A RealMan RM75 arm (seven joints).
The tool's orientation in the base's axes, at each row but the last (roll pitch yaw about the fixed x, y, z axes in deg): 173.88 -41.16 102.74; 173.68 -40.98 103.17; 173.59 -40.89 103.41; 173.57 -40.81 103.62; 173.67 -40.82 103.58; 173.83 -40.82 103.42; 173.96 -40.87 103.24; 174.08 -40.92 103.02; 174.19 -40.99 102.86; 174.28 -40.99 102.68; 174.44 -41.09 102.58
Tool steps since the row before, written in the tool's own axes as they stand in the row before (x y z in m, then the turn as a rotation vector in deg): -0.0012 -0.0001 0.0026 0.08 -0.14 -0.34; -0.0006 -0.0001 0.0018 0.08 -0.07 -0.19; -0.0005 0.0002 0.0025 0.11 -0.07 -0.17; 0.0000 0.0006 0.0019 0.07 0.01 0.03; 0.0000 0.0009 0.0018 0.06 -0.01 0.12; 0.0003 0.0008 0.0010 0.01 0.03 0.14; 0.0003 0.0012 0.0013 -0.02 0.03 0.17; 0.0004 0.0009 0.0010 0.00 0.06 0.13; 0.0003 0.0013 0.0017 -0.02 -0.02 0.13; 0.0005 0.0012 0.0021 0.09 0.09 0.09; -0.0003 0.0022 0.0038 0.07 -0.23 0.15
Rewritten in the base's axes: 0.0000 0.0008 -0.0027 -0.14 -0.19 0.30; -0.0001 0.0007 -0.0018 -0.07 -0.08 0.19; 0.0002 0.0013 -0.0022 -0.08 -0.04 0.19; 0.0005 0.0013 -0.0014 0.00 0.07 0.02; 0.0008 0.0013 -0.0013 -0.03 0.12 -0.05; 0.0007 0.0010 -0.0005 0.02 0.10 -0.10; 0.0011 0.0013 -0.0007 0.03 0.10 -0.14; 0.0008 0.0011 -0.0004 0.05 0.10 -0.09; 0.0012 0.0015 -0.0010 -0.02 0.07 -0.11; 0.0010 0.0019 -0.0012 0.07 0.14 0.00; 0.0020 0.0026 -0.0029 -0.25 0.11 -0.08
